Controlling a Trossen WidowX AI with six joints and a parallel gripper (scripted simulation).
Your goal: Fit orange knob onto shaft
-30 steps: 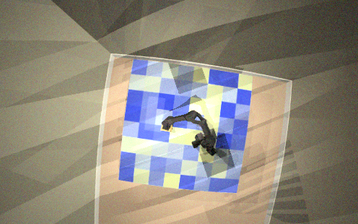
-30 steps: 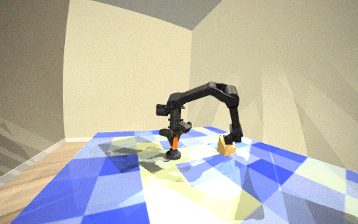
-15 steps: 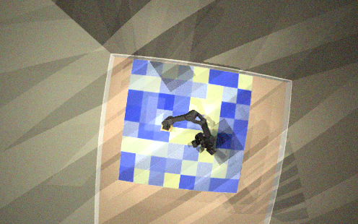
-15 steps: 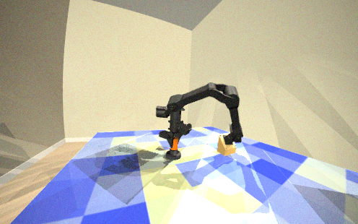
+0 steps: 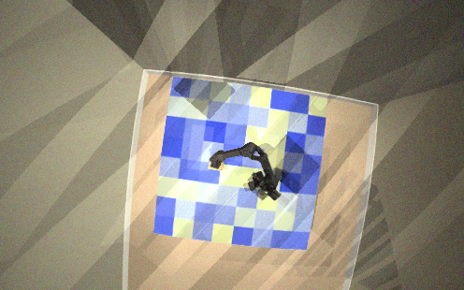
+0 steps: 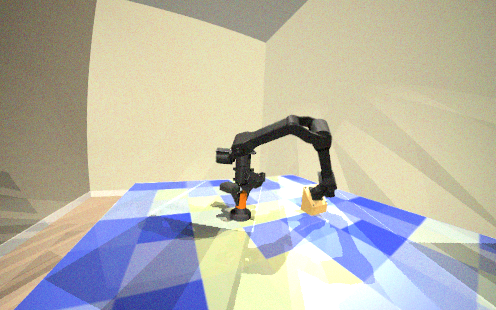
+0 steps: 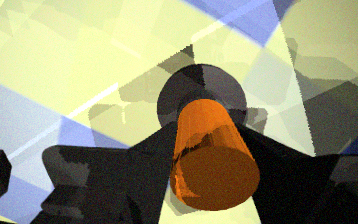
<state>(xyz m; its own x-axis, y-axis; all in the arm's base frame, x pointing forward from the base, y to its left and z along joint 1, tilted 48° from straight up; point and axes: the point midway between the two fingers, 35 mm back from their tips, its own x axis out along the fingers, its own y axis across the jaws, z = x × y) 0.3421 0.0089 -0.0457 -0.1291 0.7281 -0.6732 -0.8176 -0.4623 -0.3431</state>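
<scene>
Right now my gripper tip is 3 cm below the orange knob. Also, from my gripper tip: round dark pedestal (2 cm below).
</scene>
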